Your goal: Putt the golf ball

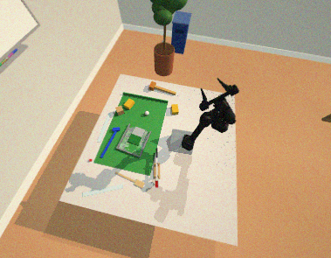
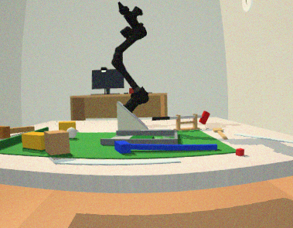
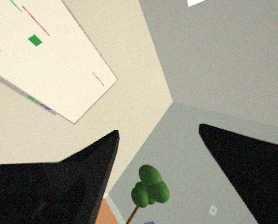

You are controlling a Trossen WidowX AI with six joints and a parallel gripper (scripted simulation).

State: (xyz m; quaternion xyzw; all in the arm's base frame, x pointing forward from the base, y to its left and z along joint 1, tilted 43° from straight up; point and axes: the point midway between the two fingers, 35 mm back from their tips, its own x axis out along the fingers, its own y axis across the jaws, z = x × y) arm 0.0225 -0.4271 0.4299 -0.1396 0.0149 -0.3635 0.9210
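The wooden rack is 690 mm below my gripper tip, 330 mm to the left of it and 180 mm ahead of it. Round my gripper tip: tan block: 690 mm below, 650 mm ahead, 130 mm to the right; then white golf ball: 700 mm below, 400 mm ahead, 160 mm to the right; then blue putter: 710 mm below, 640 mm ahead, 180 mm to the left.
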